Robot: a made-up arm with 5 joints. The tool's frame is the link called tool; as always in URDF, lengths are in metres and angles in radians.
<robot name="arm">
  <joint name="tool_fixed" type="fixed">
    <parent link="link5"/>
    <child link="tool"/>
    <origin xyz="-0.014 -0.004 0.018" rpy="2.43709 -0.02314 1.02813"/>
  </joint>
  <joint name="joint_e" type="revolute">
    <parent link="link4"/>
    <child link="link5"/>
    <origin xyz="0.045 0.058 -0.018" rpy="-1.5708 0 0"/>
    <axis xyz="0 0 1"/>
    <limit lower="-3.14" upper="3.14"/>
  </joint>
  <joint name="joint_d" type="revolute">
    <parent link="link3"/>
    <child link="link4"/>
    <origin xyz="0.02 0.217 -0.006" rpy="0 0 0"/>
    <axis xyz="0 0 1"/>
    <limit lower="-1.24" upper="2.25"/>
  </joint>
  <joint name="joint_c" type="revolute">
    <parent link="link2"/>
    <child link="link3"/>
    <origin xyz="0.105 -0.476 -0.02" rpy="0 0 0"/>
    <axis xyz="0 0 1"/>
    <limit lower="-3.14" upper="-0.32"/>
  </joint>
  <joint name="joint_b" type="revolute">
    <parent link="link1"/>
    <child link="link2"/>
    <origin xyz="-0.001 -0.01 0.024" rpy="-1.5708 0 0"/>
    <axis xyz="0 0 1"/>
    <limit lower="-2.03" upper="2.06"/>
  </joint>
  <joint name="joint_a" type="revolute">
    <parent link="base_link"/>
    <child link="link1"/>
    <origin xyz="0.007 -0.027 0.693" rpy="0 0 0"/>
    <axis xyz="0 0 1"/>
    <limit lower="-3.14" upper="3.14"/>
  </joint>
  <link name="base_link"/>
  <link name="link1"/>
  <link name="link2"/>
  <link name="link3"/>
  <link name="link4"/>
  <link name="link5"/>
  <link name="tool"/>
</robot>
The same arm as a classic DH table. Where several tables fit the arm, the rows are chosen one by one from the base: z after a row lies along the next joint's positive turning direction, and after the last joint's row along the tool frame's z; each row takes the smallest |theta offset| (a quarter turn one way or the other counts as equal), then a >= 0, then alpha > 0; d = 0 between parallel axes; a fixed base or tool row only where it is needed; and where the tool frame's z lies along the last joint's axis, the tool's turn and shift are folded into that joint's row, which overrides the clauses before.
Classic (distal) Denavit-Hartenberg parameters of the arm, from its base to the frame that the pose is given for. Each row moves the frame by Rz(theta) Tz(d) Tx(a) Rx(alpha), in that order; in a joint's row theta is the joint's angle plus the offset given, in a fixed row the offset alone. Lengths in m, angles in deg.
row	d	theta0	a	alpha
base (fixed)	0	-75.47	0.0279	0
joint_a	0.717	75.47	-0.001	-90
joint_b	0	-77.56	0.4874	0
joint_c	0	-17.71	-0.2179	0
joint_d	-0.054	-84.73	-0.045	90
joint_e	0.064	60.47	0.0104	-139.62
tool (fixed)	-0.0158	-177.95	0	0
Joint limits (deg, base to tool): -179.91..179.91 -116.31..118.03 -179.91..-18.33 -71.05..128.92 -179.91..179.91

